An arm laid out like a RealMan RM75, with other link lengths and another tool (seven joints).
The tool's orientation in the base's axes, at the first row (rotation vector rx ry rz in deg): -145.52, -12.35, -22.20
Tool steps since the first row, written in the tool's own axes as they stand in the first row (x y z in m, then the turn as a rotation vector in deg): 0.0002, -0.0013, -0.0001, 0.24, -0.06, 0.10; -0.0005, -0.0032, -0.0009, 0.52, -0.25, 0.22; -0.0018, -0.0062, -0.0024, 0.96, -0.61, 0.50; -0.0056, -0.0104, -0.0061, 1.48, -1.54, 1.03; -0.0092, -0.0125, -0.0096, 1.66, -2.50, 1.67; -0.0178, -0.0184, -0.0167, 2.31, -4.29, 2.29; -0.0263, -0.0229, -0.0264, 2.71, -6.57, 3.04; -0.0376, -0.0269, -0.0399, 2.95, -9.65, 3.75; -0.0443, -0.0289, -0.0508, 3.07, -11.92, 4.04; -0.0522, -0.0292, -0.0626, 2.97, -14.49, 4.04; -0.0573, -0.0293, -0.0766, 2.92, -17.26, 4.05; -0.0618, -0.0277, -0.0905, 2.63, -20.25, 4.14
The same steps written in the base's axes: -0.0001, 0.0010, 0.0008, 0.24, 0.12, 0.03; -0.0014, 0.0021, 0.0022, 0.48, 0.37, 0.11; -0.0037, 0.0037, 0.0045, 0.88, 0.85, 0.21; -0.0091, 0.0049, 0.0084, 1.28, 1.95, 0.42; -0.0138, 0.0045, 0.0111, 1.37, 3.12, 0.44; -0.0249, 0.0049, 0.0170, 1.71, 5.00, 1.05; -0.0362, 0.0027, 0.0244, 1.73, 7.33, 1.72; -0.0509, -0.0022, 0.0336, 1.40, 10.31, 2.78; -0.0602, -0.0070, 0.0413, 1.06, 12.36, 3.72; -0.0704, -0.0138, 0.0484, 0.37, 14.50, 4.98; -0.0785, -0.0218, 0.0581, -0.32, 16.80, 6.35; -0.0855, -0.0311, 0.0670, -1.27, 19.32, 7.69
